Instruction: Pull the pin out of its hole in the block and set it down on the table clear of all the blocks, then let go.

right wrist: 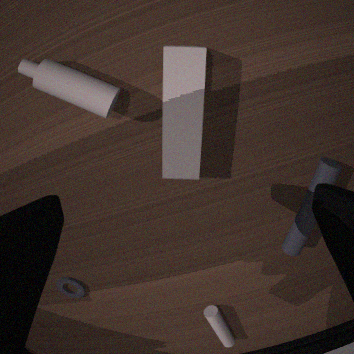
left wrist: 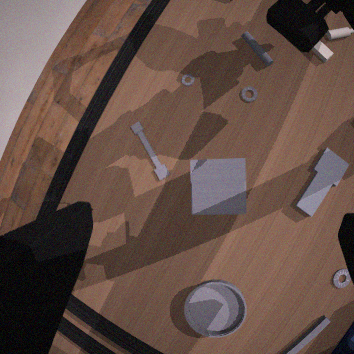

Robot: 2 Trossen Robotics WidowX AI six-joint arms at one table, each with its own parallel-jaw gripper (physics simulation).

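Frame: origin at the left arm's base, x right, y ahead, z up, level; millimetres.
Where they show: left gripper, fingertip midpoint: [left wrist: 223, 222]; right gripper, fingertip midpoint: [right wrist: 189, 203].
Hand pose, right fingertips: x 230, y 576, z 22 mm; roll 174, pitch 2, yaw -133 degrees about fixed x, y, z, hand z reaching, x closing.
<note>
After its pixels a point has its place.
A long white bar-shaped piece [right wrist: 183, 112] @(x 243, y 567, z -28 mm) [left wrist: 322, 51] @(x 253, y 552, z -28 mm) lies on the table ahead of my right gripper [right wrist: 189, 203] @(x 230, y 576, z 22 mm), which is open and empty; the piece is apart from its fingers. A short white pin-like rod [right wrist: 219, 326] @(x 96, y 667, z -28 mm) lies at the bottom of the right wrist view. Which piece is the pin from the hole, I cannot tell. A square grey block [left wrist: 219, 186] @(x 98, y 335, z 40 mm) and a stepped grey block [left wrist: 322, 182] @(x 240, y 348, z -26 mm) sit below my left gripper [left wrist: 223, 222] @(x 117, y 315, z 281 mm), which is open and empty. No hole shows clearly in any block.
A white stepped cylinder [right wrist: 75, 87] @(x 288, y 591, z -24 mm) [left wrist: 340, 33] @(x 290, y 589, z -26 mm) lies beside the white piece. A dark grey rod [right wrist: 296, 239] @(x 139, y 570, z -27 mm) [left wrist: 257, 48] @(x 148, y 548, z -26 mm) lies partly behind a right finger. Rings [left wrist: 188, 80] @(x 44, y 497, z -38 mm) [left wrist: 249, 94] @(x 134, y 470, z -37 mm) [right wrist: 71, 287] @(x 206, y 723, z -37 mm), a dumbbell-shaped piece [left wrist: 149, 151] @(x -13, y 385, z -36 mm) and a round dish [left wrist: 215, 332] @(x 104, y 117, z -31 mm) are on the table.
</note>
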